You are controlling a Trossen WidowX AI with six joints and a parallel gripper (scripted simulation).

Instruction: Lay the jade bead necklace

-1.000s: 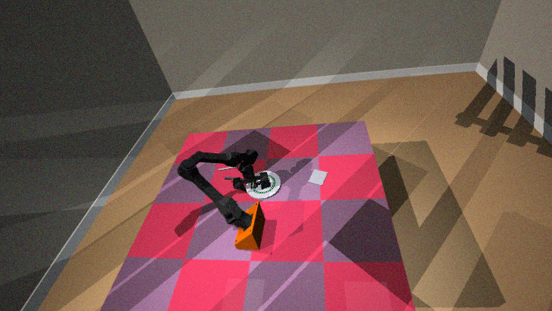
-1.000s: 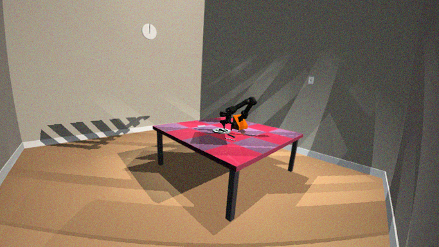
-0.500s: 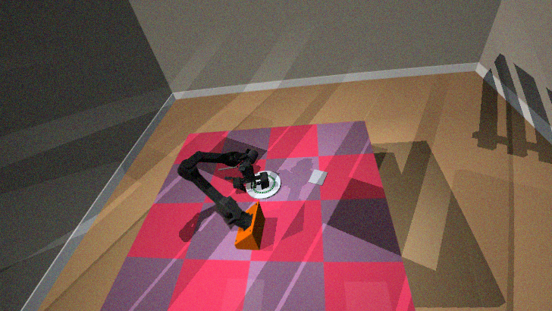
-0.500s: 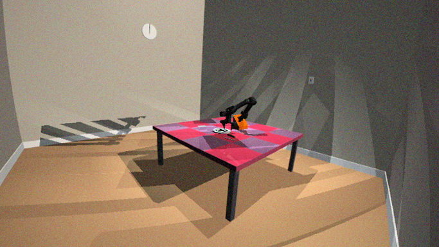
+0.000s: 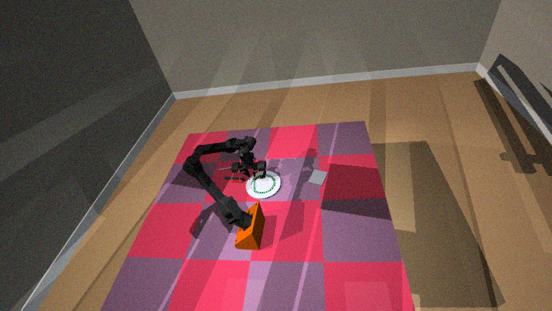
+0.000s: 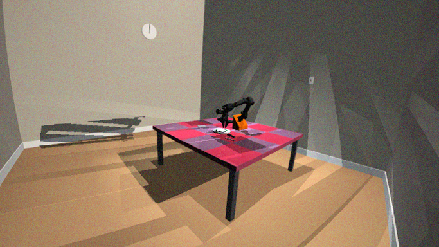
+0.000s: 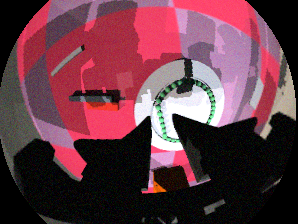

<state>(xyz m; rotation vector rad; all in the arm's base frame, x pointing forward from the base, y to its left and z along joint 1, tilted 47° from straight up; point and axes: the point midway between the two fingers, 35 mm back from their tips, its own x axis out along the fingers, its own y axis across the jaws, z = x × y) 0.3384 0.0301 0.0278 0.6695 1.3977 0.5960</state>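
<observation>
Right now my gripper tip is 20 mm past the round white bead board, 60 mm to the left of it and 40 mm above it. From my gripper tip the other things lie so: red-handled tool: 30 mm ahead, 120 mm to the left, 50 mm below; flat grey pad: 10 mm ahead, 370 mm to the right, 50 mm below; thin white rod: 130 mm ahead, 190 mm to the left, 50 mm below.
</observation>
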